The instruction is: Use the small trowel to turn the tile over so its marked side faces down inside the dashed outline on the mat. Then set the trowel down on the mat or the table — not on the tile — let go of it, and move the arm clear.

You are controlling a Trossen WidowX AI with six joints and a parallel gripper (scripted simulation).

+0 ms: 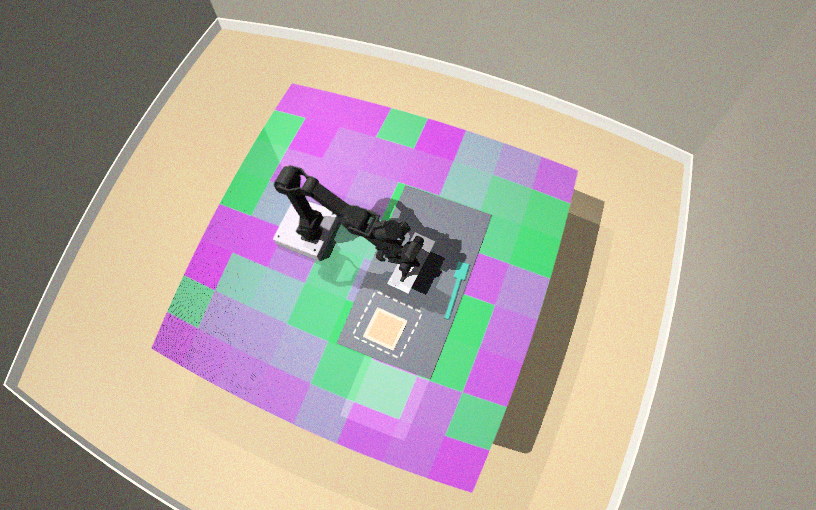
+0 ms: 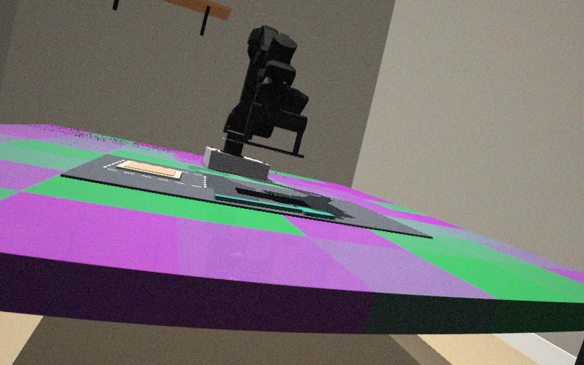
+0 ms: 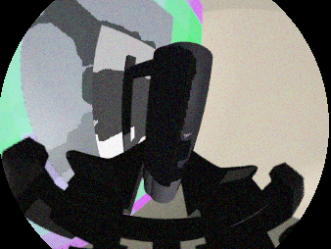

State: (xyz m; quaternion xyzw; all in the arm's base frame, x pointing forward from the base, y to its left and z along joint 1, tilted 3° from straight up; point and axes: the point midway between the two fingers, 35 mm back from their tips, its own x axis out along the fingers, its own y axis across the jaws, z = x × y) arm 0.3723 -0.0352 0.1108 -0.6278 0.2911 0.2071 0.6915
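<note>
Now: the grey mat 10 mm to the left of my gripper tip and 160 mm below it. The rest, counted from my gripper tip: teal trowel-shaped tool (140 mm ahead, 20 mm to the left, 140 mm below); small trowel (30 mm behind, 10 mm below); tile (50 mm behind, 200 mm to the right, 140 mm below).
</note>
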